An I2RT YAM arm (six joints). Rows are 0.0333 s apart.
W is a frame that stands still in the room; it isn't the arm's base.
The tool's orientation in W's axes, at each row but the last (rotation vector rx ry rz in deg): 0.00 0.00 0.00; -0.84 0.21 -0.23; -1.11 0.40 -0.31; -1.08 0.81 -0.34; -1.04 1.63 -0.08; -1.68 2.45 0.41; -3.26 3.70 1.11; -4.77 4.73 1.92; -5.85 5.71 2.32
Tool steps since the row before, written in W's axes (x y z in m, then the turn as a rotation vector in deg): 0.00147 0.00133 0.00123 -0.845 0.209 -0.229; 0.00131 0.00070 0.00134 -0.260 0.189 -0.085; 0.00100 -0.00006 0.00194 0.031 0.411 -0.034; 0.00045 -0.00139 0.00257 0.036 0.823 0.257; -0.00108 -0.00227 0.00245 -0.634 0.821 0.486; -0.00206 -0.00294 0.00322 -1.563 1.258 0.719; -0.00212 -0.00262 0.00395 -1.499 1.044 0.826; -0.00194 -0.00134 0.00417 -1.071 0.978 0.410; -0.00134 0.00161 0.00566 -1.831 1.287 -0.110
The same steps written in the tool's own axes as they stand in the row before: 0.00147 0.00133 0.00123 -0.845 0.209 -0.229; 0.00130 0.00069 0.00135 -0.260 0.189 -0.083; 0.00099 -0.00009 0.00195 0.029 0.412 -0.026; 0.00042 -0.00144 0.00255 0.027 0.818 0.273; -0.00115 -0.00232 0.00238 -0.649 0.811 0.483; -0.00222 -0.00302 0.00304 -1.584 1.249 0.688; -0.00242 -0.00279 0.00365 -1.531 1.027 0.787; -0.00232 -0.00160 0.00387 -1.072 0.980 0.403; -0.00185 0.00110 0.00564 -1.764 1.373 -0.153
